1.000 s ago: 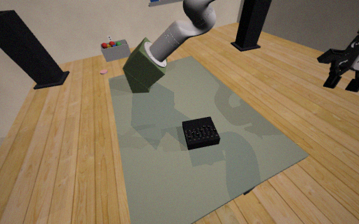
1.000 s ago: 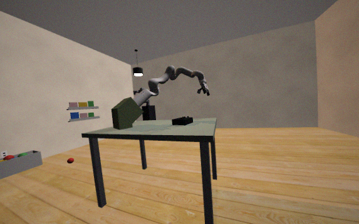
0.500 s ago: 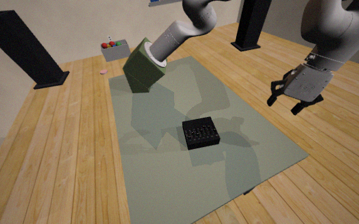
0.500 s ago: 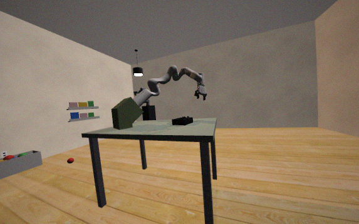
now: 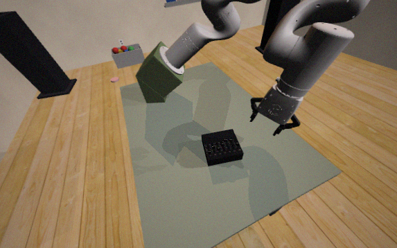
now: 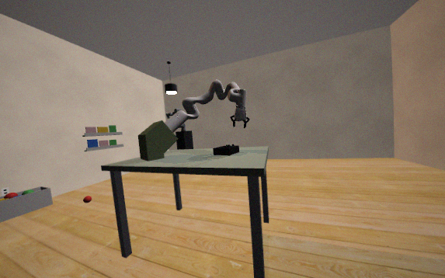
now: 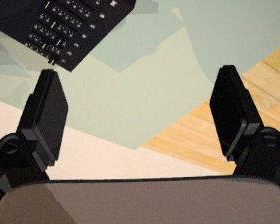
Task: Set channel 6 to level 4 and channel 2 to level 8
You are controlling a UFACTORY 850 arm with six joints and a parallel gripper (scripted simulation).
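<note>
My hand is 40 mm past the channel 1 cap, 200 mm to the left of it and 150 mm above it. Also, from my hand: fader cap 40 mm behind, 70 mm to the right, 150 mm below; channel 4 cap 60 mm behind, 130 mm to the right, 150 mm below; channel 5 cap 80 mm behind, 110 mm to the right, 150 mm below.
</note>
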